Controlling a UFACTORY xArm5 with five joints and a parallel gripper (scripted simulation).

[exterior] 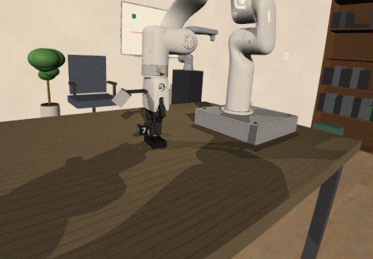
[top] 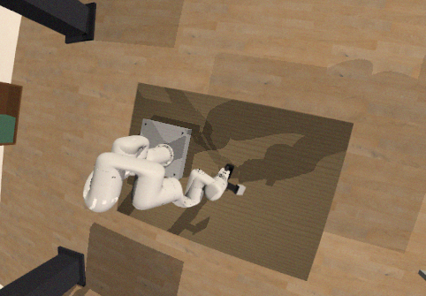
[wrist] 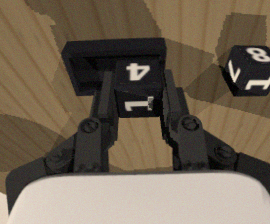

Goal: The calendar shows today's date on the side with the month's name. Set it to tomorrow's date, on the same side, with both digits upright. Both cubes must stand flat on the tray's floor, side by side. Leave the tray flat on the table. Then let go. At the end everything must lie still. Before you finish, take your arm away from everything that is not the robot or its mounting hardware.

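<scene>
Right now my hand is 1 cm short of the dark calendar tray, 2 cm to the right of it and 4 cm above it.
</scene>
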